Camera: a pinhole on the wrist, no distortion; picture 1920 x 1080 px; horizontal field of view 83.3 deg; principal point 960.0 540.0 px. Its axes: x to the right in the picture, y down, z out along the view. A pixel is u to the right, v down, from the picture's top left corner.
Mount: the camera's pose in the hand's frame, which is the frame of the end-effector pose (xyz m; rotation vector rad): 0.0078 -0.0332 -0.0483 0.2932 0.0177 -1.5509
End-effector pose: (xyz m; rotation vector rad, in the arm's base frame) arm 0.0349 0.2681 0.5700 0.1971 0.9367 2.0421
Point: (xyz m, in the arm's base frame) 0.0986 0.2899 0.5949
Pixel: 728 377
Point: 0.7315 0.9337 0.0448
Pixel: outside the picture
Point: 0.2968 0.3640 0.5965
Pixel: 1345 313
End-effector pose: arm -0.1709 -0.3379 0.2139 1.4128 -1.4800 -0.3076
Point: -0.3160 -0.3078 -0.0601
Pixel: 1031 37
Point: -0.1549 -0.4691 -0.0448
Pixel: 1677 637
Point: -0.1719 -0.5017 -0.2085
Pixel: 1714 503
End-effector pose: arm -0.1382 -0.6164 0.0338 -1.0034 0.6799 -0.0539
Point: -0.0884 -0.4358 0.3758
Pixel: 1175 150
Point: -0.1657 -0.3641 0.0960
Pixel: 140 72
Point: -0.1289 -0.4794 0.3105
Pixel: 1159 44
